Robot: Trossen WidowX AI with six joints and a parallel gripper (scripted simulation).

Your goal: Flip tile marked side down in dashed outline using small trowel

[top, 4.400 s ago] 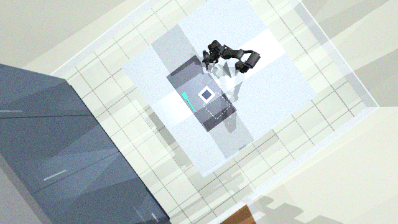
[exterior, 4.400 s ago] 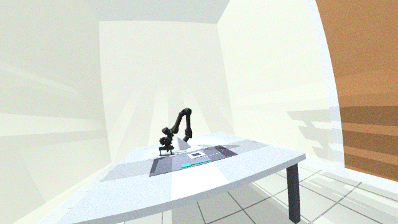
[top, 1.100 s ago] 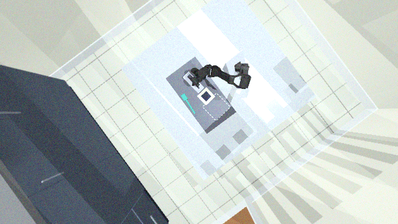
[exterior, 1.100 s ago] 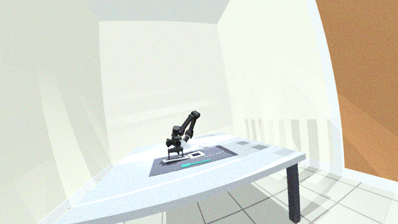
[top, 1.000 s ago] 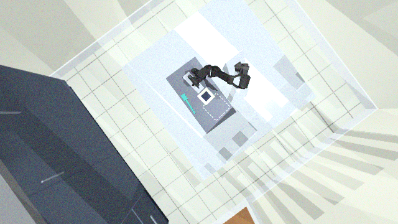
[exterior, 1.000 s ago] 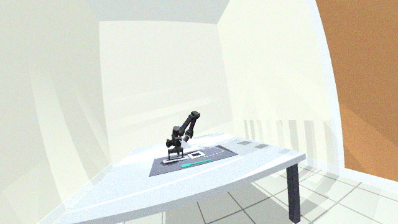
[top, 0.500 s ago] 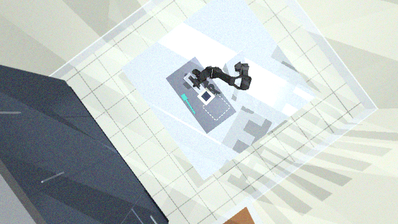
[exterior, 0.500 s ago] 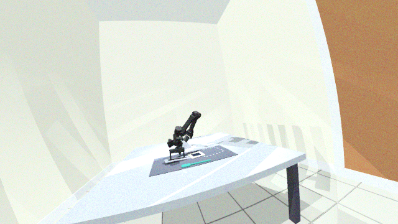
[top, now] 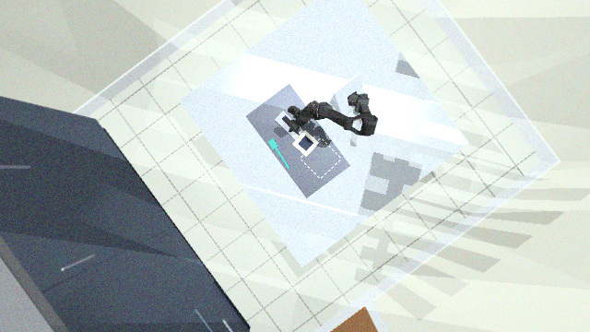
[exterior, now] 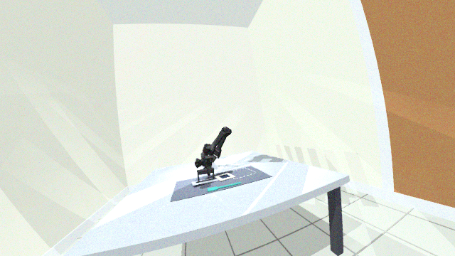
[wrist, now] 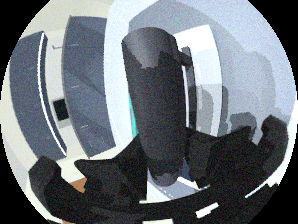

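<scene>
Right now my gripper tip is 10 mm past the grey mat, 70 mm to the right of it and 70 mm above it. The rest, counted from my gripper tip: white tile 40 mm behind, 110 mm to the left, 50 mm below; then teal trowel 130 mm ahead, 50 mm to the left, 50 mm below.
</scene>
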